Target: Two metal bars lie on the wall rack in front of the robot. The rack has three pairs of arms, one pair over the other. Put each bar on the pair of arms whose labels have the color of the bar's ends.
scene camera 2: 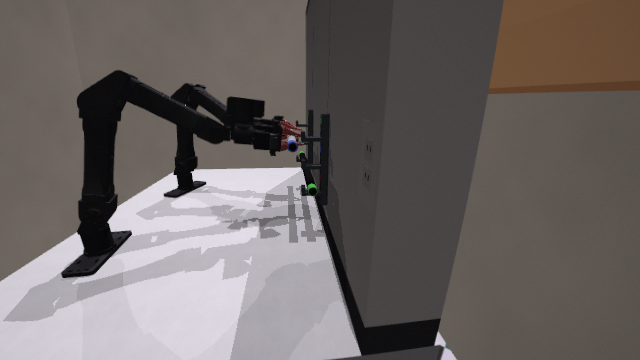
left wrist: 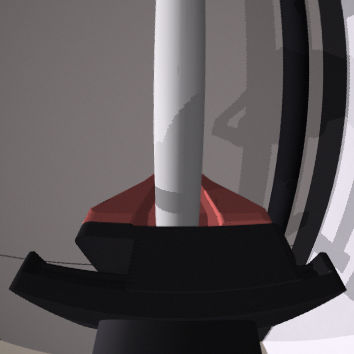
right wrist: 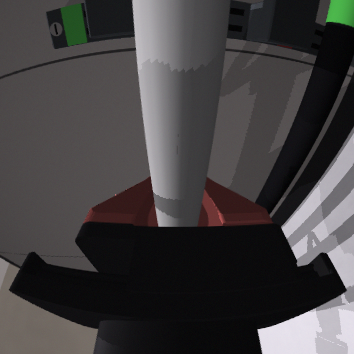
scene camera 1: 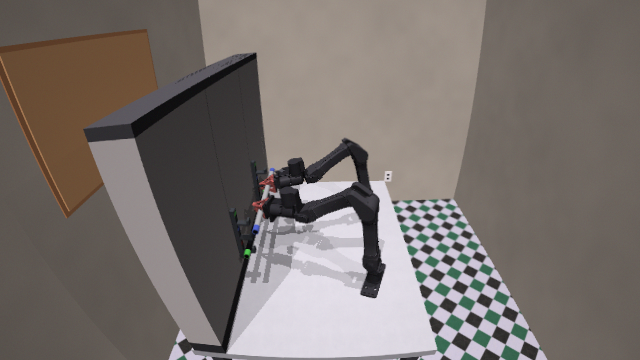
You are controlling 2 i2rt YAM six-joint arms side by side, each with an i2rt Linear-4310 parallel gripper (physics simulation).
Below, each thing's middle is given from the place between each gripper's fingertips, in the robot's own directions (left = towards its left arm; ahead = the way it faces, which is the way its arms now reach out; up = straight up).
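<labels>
Blue-ended bar [right wrist: 180,58]: 5 cm behind my right hand, 9 cm to the left of it and 1 cm above it.
Relative to the bar, my left hand is 3 cm past it and 8 cm to the left of it.
</labels>
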